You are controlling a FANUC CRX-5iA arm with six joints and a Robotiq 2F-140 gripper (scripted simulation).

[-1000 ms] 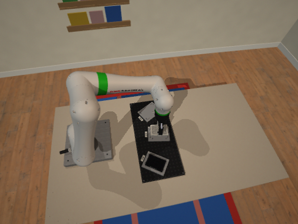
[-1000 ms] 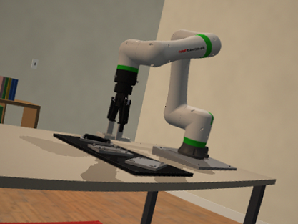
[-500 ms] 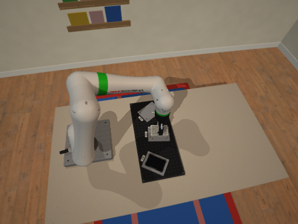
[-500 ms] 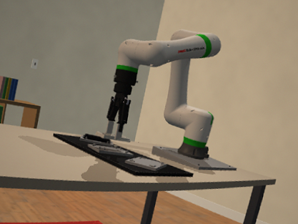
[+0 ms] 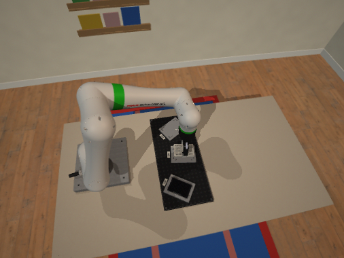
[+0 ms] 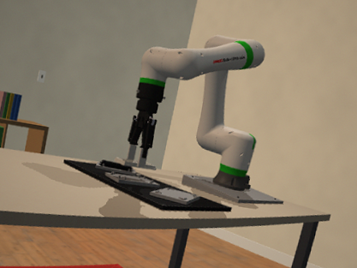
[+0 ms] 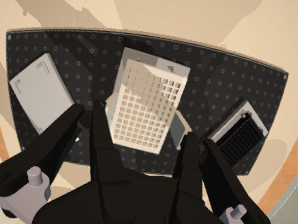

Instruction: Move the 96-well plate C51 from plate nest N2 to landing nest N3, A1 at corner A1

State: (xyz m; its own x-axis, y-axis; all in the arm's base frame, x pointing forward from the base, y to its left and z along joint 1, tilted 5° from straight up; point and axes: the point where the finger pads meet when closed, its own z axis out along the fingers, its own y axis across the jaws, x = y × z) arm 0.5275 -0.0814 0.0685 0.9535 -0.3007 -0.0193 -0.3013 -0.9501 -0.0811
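The landing nest N3 lies 80 mm below my hand. From my hand the other things lie so: N2 label: 90 mm behind, 170 mm to the left, 90 mm below; then grey plate nest N2: 210 mm to the left, 80 mm below; then white 96-well plate C51: 20 mm below.
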